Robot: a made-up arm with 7 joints. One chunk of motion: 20 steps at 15 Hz.
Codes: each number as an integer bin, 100 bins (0 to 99) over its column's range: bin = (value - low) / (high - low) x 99, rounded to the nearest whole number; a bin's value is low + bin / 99 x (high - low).
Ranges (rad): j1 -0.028..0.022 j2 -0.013..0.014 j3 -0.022..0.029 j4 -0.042..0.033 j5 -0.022..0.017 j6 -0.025..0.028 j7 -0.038..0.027
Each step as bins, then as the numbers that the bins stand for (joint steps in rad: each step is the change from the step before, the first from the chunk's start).
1 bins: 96 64 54 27 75 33 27
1 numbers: 0.02048 0.00445 0.00582 -0.02155 0.00755 -0.00733 -0.02027
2 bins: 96 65 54 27 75 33 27
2 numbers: 0.02048 0.00473 0.00582 -0.02155 0.00755 -0.00733 -0.02027
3 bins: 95 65 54 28 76 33 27
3 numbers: 0.01998 0.00473 0.00582 -0.02079 0.00794 -0.00733 -0.02027
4 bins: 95 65 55 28 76 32 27
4 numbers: 0.01998 0.00473 0.00633 -0.02079 0.00794 -0.00787 -0.02027
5 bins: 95 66 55 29 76 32 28
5 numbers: 0.01998 0.00500 0.00633 -0.02003 0.00794 -0.00787 -0.01962
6 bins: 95 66 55 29 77 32 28
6 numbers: 0.01998 0.00500 0.00633 -0.02003 0.00833 -0.00787 -0.01962
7 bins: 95 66 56 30 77 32 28
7 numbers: 0.01998 0.00500 0.00685 -0.01927 0.00833 -0.00787 -0.01962
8 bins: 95 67 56 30 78 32 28
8 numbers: 0.01998 0.00527 0.00685 -0.01927 0.00873 -0.00787 -0.01962
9 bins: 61 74 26 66 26 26 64
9 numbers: 0.00281 0.00718 -0.00861 0.00800 -0.01176 -0.01108 0.00402
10 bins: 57 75 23 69 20 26 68
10 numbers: 0.00079 0.00745 -0.01015 0.01027 -0.01412 -0.01108 0.00665
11 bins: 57 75 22 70 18 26 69
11 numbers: 0.00079 0.00745 -0.01067 0.01103 -0.01491 -0.01108 0.00730
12 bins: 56 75 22 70 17 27 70
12 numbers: 0.00028 0.00745 -0.01067 0.01103 -0.01530 -0.01055 0.00796
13 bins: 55 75 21 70 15 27 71
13 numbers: -0.00022 0.00745 -0.01118 0.01103 -0.01609 -0.01055 0.00862
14 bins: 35 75 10 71 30 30 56
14 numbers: -0.01032 0.00745 -0.01685 0.01179 -0.01018 -0.00894 -0.00123
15 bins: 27 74 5 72 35 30 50
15 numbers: -0.01436 0.00718 -0.01942 0.01255 -0.00821 -0.00894 -0.00517
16 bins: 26 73 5 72 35 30 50
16 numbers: -0.01487 0.00691 -0.01942 0.01255 -0.00821 -0.00894 -0.00517
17 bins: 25 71 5 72 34 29 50
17 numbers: -0.01537 0.00636 -0.01942 0.01255 -0.00861 -0.00947 -0.00517
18 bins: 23 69 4 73 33 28 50
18 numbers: -0.01638 0.00582 -0.01994 0.01330 -0.00900 -0.01001 -0.00517
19 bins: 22 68 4 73 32 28 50
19 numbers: -0.01689 0.00555 -0.01994 0.01330 -0.00939 -0.01001 -0.00517
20 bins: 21 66 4 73 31 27 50
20 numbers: -0.01739 0.00500 -0.01994 0.01330 -0.00979 -0.01055 -0.00517
